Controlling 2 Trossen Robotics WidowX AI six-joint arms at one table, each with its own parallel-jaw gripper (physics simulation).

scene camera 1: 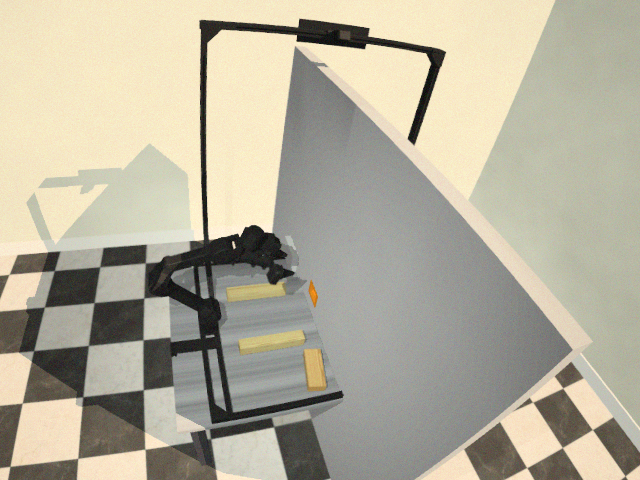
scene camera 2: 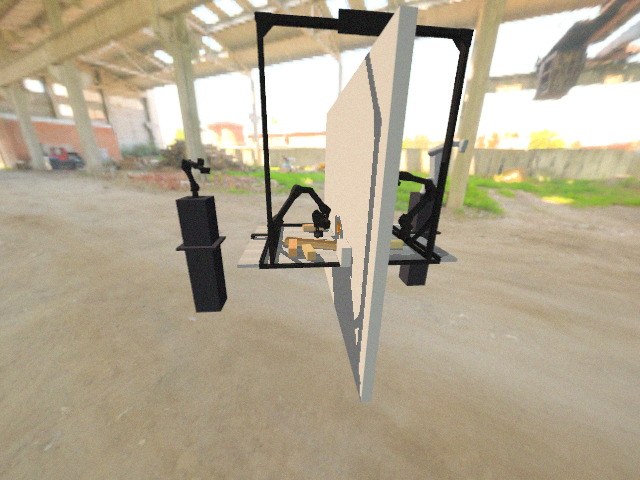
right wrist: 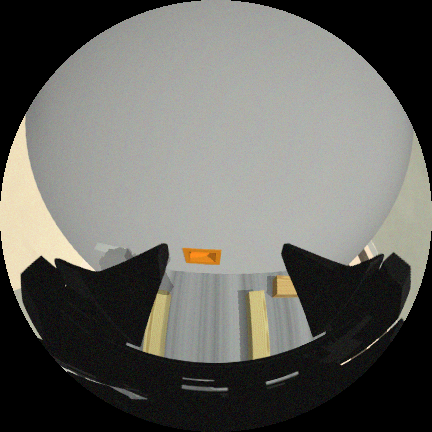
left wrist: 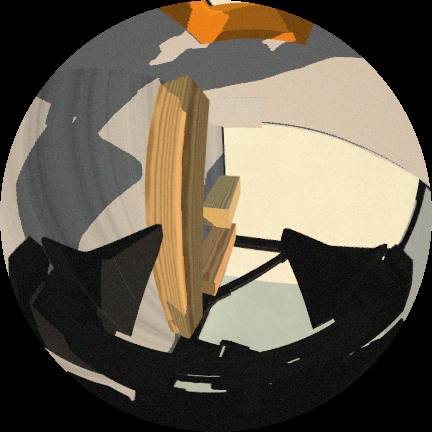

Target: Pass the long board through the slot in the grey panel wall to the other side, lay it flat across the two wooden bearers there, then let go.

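Places are measured from the left arm's base along level axes (x down, y ahead, z right), in centimetres.
Pixels of known places: left gripper, between the fingertips: [scene camera 2: 316, 232] [left wrist: 224, 232]; right gripper, between the fingertips: [scene camera 1: 290, 264] [right wrist: 227, 250]; left arm's base, origin of its link: [left wrist: 189, 346]; right arm's base, origin of its link: [scene camera 1: 208, 328] [scene camera 2: 404, 236].
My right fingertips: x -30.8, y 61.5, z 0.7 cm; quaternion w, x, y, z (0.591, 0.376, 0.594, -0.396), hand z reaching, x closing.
For each thing: its top centre in the pictures, then the offset to it from my right fingertips. "pt": a spot on its surface instead.
- long board, centre of its top: [left wrist: 191, 239] [scene camera 2: 311, 240] dy -36.3, dx +29.2, dz +9.3 cm
- orange-rimmed slot, a spot on its surface: [scene camera 1: 313, 293] pt dy -14.3, dx +24.9, dz +5.6 cm
- pale block, a spot on its surface: [scene camera 2: 343, 253] pt dy -22.3, dx +25.7, dz +40.8 cm
The long board [scene camera 2: 323, 244] [left wrist: 169, 190] lies low on the left arm's side of the panel wall [scene camera 1: 392, 248] [scene camera 2: 395, 129] [right wrist: 215, 135], outside the slot. My left gripper [scene camera 2: 317, 235] [left wrist: 224, 232] is open and empty above it; in the left wrist view the board runs nearer the left-hand finger. The orange-rimmed slot [scene camera 1: 313, 293] [scene camera 2: 339, 226] [left wrist: 206, 25] [right wrist: 200, 263] is near the table. On the other side, two pale bearers [scene camera 1: 255, 292] [scene camera 1: 271, 342] [right wrist: 157, 325] [right wrist: 259, 325] lie parallel with no board on them. My right gripper [scene camera 1: 288, 264] [right wrist: 227, 250] is open and empty, facing the wall.
Wooden blocks [scene camera 2: 293, 247] [scene camera 2: 309, 252] [scene camera 2: 311, 227] lie around the board; two blocks [left wrist: 222, 195] [left wrist: 219, 260] show beside it in the left wrist view. Another block [scene camera 1: 314, 369] [right wrist: 285, 286] is near the wall beyond the bearers. A pale block [scene camera 2: 343, 253] stands against the wall.
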